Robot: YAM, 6 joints.
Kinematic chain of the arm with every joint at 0, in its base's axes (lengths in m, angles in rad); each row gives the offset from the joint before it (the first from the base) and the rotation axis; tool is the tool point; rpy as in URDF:
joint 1: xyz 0 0 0.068 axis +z
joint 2: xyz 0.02 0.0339 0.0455 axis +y
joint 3: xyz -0.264 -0.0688 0 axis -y
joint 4: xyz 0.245 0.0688 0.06 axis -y
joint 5: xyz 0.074 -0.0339 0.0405 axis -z
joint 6: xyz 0.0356 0 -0.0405 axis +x
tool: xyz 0 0 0 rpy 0 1.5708 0
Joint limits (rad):
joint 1: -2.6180..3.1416
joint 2: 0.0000..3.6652
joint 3: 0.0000..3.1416
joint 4: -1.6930..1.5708
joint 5: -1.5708..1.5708
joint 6: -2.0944..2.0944
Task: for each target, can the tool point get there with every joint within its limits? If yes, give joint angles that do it. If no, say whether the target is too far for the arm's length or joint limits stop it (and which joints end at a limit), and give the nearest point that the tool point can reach.
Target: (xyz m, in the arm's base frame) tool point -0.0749 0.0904 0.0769
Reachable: yes | joints 2.2189 1.8063 0.4859 -1.1163 -0.1456 -0.7168
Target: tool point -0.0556 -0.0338 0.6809
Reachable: yes | joints 0.9890 1.4921 2.7344 1.3160 -0.8980 -0.7161
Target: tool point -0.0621 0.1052 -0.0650
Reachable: yes | joints 2.3328 2.9928 0.9045 -1.3151 0.8919 1.3047
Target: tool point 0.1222 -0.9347 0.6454
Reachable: no: too far | nearest point 0.0729 -0.5575 0.4261 | short by 0.439 m
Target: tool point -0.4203 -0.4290 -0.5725
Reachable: no: too far | nearest point -0.3098 -0.3162 -0.3239 | short by 0.294 m
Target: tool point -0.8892 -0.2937 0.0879
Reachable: no: too far | nearest point -0.5638 -0.3039 0.0958 | short by 0.326 m
